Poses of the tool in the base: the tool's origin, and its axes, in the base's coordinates. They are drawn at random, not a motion.
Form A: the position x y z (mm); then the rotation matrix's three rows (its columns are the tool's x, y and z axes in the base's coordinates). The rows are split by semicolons.
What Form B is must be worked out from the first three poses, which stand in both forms.
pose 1, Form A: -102.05, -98.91, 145.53; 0.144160, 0.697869, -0.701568; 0.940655, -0.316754, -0.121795; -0.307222, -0.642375, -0.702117
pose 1, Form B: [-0.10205, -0.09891, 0.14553, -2.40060, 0.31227, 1.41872]
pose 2, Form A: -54.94, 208.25, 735.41; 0.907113, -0.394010, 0.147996; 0.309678, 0.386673, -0.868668; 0.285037, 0.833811, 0.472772
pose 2, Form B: [-0.05494, 0.20825, 0.73541, 1.05499, -0.28905, 0.32898]
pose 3, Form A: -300.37, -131.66, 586.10; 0.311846, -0.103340, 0.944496; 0.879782, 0.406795, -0.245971; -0.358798, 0.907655, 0.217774
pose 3, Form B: [-0.30037, -0.13166, 0.58610, 1.33532, 0.36698, 1.23016]
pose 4, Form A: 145.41, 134.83, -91.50; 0.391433, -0.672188, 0.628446; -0.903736, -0.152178, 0.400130; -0.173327, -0.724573, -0.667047
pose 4, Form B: [0.14541, 0.13483, -0.09150, -2.31488, 0.17421, -1.16206]
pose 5, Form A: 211.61, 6.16, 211.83; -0.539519, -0.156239, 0.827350; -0.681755, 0.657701, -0.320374; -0.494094, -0.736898, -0.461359
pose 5, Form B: [0.21161, 0.00616, 0.21183, -2.13017, 0.51679, -2.24025]
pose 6, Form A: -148.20, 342.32, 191.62; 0.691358, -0.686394, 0.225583; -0.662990, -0.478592, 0.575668; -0.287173, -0.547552, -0.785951
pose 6, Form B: [-0.14820, 0.34232, 0.19162, -2.53310, 0.29127, -0.76446]
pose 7, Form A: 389.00, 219.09, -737.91; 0.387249, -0.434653, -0.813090; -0.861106, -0.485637, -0.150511; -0.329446, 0.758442, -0.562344
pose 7, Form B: [0.38900, 0.21909, -0.73791, 2.20880, 0.33572, -1.14818]
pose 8, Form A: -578.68, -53.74, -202.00; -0.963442, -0.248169, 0.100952; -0.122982, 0.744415, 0.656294; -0.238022, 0.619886, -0.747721
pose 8, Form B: [-0.57868, -0.05374, -0.20200, 2.44940, 0.24033, -3.01463]
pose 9, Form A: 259.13, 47.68, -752.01; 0.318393, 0.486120, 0.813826; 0.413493, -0.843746, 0.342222; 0.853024, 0.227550, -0.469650
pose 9, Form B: [0.25913, 0.04768, -0.75201, 2.69041, -1.02175, 0.91461]
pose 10, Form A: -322.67, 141.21, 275.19; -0.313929, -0.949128, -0.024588; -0.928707, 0.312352, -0.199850; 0.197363, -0.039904, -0.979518
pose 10, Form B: [-0.32267, 0.14121, 0.27519, -3.10088, -0.19867, -1.89677]
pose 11, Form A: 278.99, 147.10, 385.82; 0.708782, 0.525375, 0.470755; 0.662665, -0.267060, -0.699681; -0.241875, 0.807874, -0.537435
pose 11, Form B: [0.27899, 0.14710, 0.38582, 2.15781, 0.24430, 0.75178]
